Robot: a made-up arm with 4 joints.
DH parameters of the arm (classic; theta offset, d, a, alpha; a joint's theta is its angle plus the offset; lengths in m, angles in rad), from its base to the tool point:
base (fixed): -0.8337 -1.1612 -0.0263 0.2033
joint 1: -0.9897 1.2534 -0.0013 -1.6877
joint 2: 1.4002 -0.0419 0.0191 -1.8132
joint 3: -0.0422 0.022 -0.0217 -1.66
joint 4: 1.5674 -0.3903 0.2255 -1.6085
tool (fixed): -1.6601 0.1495 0 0
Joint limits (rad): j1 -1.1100..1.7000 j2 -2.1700..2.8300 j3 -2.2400..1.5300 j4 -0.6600..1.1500
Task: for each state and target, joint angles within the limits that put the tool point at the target. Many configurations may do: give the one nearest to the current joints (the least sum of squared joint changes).
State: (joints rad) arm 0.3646 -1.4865 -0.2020 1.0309
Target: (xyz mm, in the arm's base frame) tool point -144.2 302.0 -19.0
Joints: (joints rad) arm 0.4551 -1.4167 -0.4352 1.0809
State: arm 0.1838 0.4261 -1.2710 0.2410
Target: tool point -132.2 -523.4 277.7
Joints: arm -0.1610 0.5384 -0.8852 -0.4391
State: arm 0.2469 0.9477 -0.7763 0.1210
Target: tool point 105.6 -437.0 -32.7
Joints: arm 0.3918 1.5907 -0.5941 -0.2120
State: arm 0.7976 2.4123 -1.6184 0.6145
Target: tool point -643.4 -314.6 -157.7
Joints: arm 0.3215 2.2294 -1.9507 0.8190
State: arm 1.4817 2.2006 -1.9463 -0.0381
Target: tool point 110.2 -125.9 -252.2
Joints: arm 1.7000 2.2488 -1.1909 -0.3033
